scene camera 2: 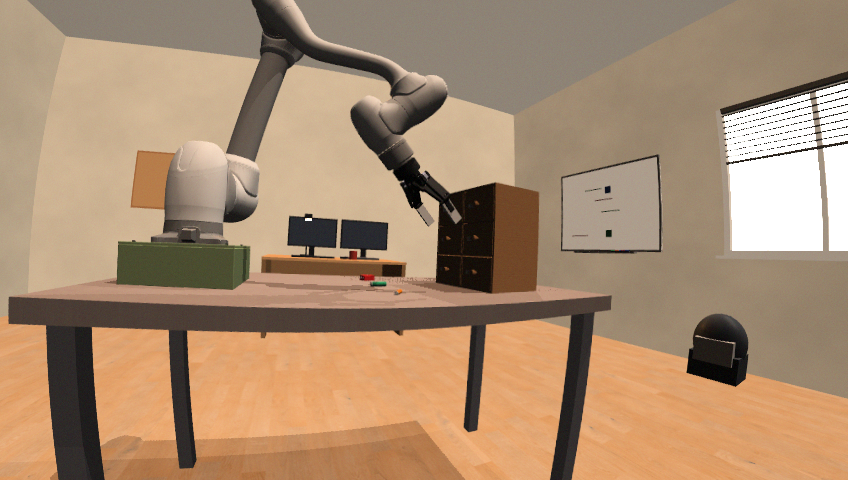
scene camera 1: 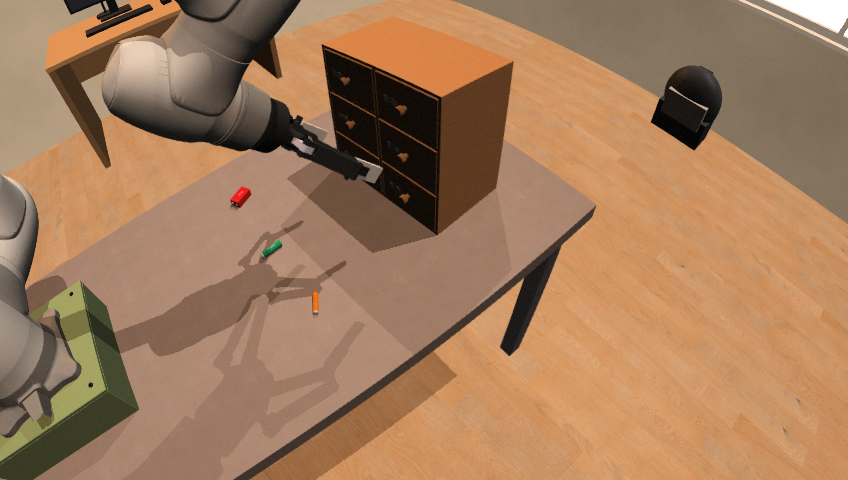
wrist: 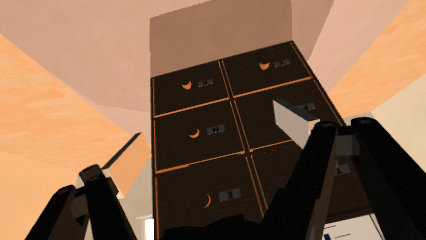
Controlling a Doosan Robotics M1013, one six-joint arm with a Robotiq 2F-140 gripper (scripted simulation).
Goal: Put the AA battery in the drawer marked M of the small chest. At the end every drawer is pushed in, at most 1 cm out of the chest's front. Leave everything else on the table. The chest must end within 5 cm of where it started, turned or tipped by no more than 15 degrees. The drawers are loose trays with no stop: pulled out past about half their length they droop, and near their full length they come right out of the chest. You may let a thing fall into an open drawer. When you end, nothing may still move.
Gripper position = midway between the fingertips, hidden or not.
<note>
In view: my gripper (scene camera 1: 348, 155).
My gripper shows as well in scene camera 2 (scene camera 2: 443, 222) and in the wrist view (wrist: 209, 127).
</note>
